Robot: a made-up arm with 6 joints.
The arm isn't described. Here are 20 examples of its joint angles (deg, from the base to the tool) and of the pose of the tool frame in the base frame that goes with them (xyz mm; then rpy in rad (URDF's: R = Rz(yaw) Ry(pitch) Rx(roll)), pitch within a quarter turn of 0, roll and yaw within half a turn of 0).
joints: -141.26 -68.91 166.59 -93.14 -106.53 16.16
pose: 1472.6 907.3 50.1 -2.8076 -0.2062 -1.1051
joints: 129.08 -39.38 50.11 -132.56 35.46 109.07
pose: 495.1 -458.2 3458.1 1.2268 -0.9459 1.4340
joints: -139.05 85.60 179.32 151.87 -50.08 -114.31
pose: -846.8 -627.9 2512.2 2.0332 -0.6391 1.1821
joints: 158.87 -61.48 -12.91 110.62 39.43 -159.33
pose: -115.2 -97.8 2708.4 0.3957 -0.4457 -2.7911
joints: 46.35 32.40 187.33 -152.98 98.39 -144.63
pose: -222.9 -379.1 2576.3 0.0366 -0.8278 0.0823
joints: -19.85 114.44 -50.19 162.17 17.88 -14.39
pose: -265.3 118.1 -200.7 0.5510 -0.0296 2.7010
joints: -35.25 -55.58 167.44 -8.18 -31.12 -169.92
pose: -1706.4 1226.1 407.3 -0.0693 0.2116 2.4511
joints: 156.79 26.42 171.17 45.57 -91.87 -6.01
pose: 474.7 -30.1 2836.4 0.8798 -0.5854 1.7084
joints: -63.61 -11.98 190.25 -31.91 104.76 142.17
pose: -679.1 1111.8 1254.3 3.0890 0.7254 -1.8623
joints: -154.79 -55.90 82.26 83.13 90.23 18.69
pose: 1982.9 688.3 2406.8 1.9782 0.0919 -1.0536
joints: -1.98 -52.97 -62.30 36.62 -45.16 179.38
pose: 740.8 -120.2 1320.4 2.2273 0.7422 -0.6458
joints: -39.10 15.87 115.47 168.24 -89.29 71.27
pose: -86.1 11.3 3441.9 -1.2095 0.1516 2.6668
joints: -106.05 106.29 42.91 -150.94 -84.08 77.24
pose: -540.0 -2267.4 -724.6 1.5635 -0.3019 -1.3204
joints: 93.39 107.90 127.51 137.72 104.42 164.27
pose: -305.7 2699.0 869.7 1.6107 0.8611 -3.0915
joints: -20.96 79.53 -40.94 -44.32 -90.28 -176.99
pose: 645.2 -80.0 -188.6 0.3382 -0.3758 1.9261
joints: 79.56 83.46 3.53 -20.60 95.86 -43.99
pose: 438.9 1950.6 -396.2 0.8316 -0.2665 1.0173
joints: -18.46 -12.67 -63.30 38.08 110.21 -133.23
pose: 971.7 -188.0 1171.8 1.7096 -0.8266 0.7023
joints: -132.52 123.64 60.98 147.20 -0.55 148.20
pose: -1421.7 -1548.7 -1327.0 1.1176 1.0855 -2.3241
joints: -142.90 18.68 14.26 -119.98 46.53 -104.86
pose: -1827.4 -1206.0 1944.1 -2.5616 0.4275 3.0265
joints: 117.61 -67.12 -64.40 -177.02 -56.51 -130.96
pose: -268.1 491.7 1700.6 -0.9572 -1.0316 2.1372
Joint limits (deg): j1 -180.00..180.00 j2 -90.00..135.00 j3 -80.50..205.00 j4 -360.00..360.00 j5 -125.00..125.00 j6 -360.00..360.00
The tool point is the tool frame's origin. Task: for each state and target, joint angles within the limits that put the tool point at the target. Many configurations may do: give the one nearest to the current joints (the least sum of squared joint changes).
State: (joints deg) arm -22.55 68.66 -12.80 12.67 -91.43 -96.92
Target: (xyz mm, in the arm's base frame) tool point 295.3 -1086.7 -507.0
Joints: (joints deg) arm -70.64 84.89 -13.51 21.42 -88.65 -96.92
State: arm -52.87 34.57 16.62 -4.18 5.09 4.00
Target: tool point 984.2 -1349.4 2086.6
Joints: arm -53.89 -8.27 -12.31 -4.18 0.54 4.00
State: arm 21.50 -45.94 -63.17 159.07 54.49 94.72
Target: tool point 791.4 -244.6 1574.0
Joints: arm -19.84 -47.33 -49.61 167.16 50.92 94.72
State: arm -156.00 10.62 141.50 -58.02 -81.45 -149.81
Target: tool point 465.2 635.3 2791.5
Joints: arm -113.12 16.11 166.41 -53.06 -87.23 -149.81
